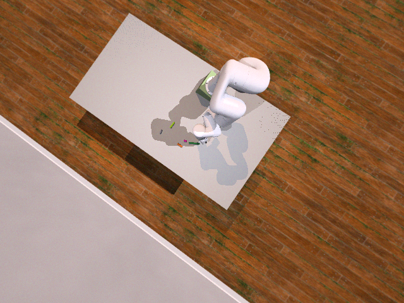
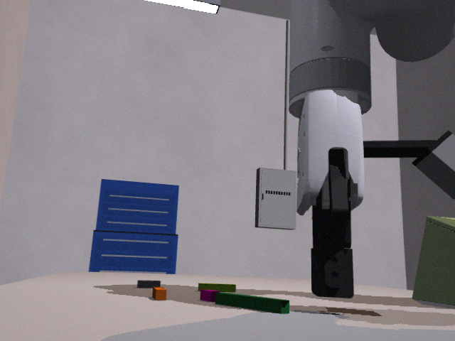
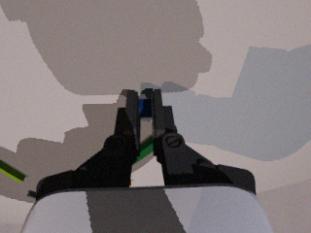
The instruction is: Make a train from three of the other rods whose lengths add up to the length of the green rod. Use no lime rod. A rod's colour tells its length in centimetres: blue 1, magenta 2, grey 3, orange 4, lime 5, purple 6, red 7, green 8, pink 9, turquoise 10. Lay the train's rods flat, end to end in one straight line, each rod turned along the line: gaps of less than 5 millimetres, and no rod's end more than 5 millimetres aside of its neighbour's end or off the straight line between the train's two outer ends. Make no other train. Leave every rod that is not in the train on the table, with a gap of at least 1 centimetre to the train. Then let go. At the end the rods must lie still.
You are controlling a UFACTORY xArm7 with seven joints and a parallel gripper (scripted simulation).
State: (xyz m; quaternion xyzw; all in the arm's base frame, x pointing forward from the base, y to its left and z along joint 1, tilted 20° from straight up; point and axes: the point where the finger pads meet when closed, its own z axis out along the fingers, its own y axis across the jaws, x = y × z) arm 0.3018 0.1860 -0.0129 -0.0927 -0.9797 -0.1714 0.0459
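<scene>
Now: the blue rod 2 cm below my hand. Round my hand: orange rod: 15 cm ahead, 8 cm to the right, 3 cm below; magenta rod: 10 cm ahead, 7 cm to the right, 3 cm below; green rod: 7 cm ahead, 2 cm to the right, 3 cm below.
</scene>
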